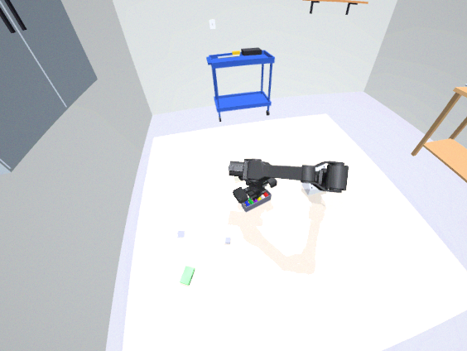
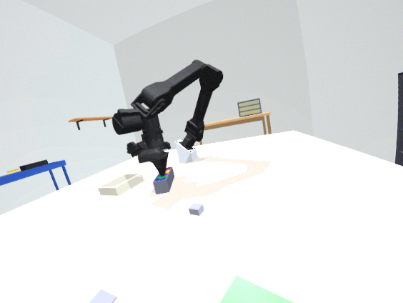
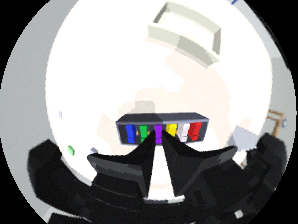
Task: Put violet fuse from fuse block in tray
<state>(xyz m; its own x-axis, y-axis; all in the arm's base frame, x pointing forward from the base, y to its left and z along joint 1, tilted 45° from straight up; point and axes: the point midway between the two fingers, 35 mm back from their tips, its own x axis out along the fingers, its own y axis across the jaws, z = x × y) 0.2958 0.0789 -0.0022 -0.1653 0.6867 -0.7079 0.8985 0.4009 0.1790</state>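
Right now my gripper tip is 1 cm short of the cream tray, 20 cm to the left of it and 3 cm above it. The rest, counted from my gripper tip: violet fuse: 1 cm below; then grey cube: 13 cm ahead, 17 cm to the left, 3 cm below.
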